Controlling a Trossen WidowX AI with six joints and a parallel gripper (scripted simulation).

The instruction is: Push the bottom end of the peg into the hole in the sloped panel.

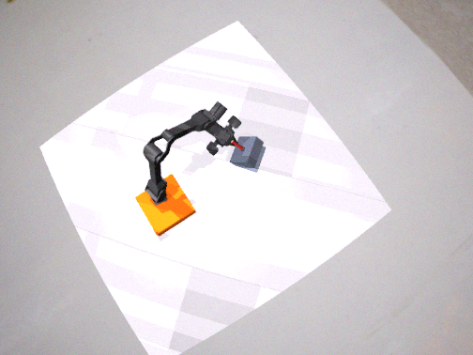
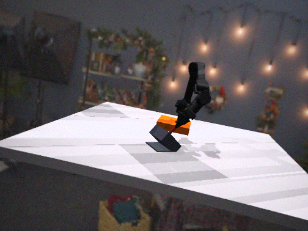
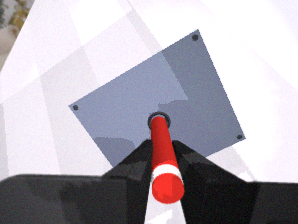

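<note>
Right now the red peg is 10 mm to the left of my gripper tip, 10 mm behind it and 10 mm above it. The rest, counted from my gripper tip: sloped panel: 60 mm below, 30 mm to the right, 30 mm ahead; then flat grey foot: 100 mm below, 50 mm ahead, 40 mm to the right.
</note>
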